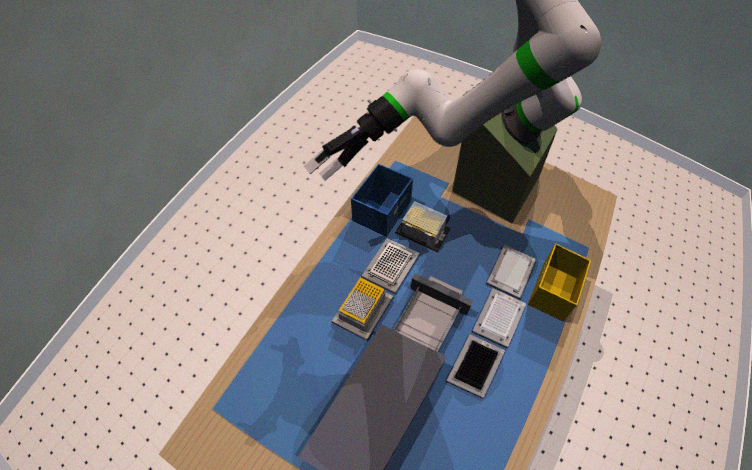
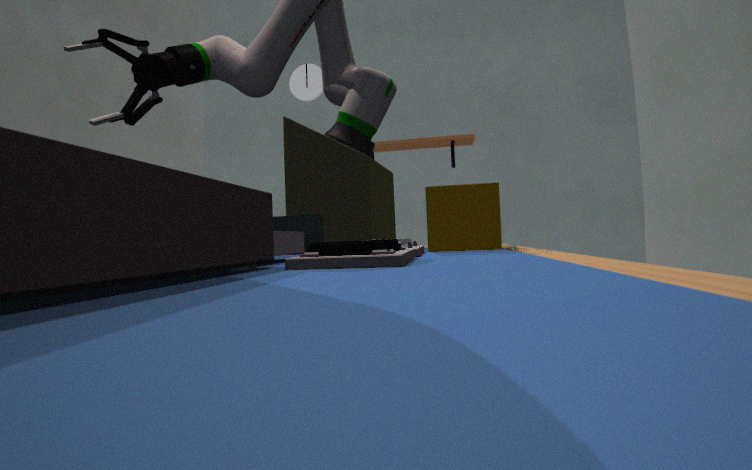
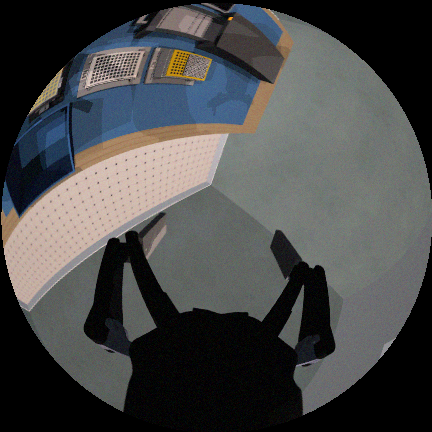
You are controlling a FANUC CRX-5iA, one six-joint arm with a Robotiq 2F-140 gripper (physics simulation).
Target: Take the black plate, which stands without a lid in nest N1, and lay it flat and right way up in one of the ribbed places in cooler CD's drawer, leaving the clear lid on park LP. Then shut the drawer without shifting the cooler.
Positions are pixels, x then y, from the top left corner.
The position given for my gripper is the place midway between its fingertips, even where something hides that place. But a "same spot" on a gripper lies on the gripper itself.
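Image 1 shows me my gripper, and a pale lid as well, in image 1 (511, 272). My gripper is there again in image 2 (79, 87). In image 3 my gripper shows too, but the lid is out of frame in image 3. On my gripper, (image 1: 343, 141) and (image 3: 327, 296) are one and the same spot.
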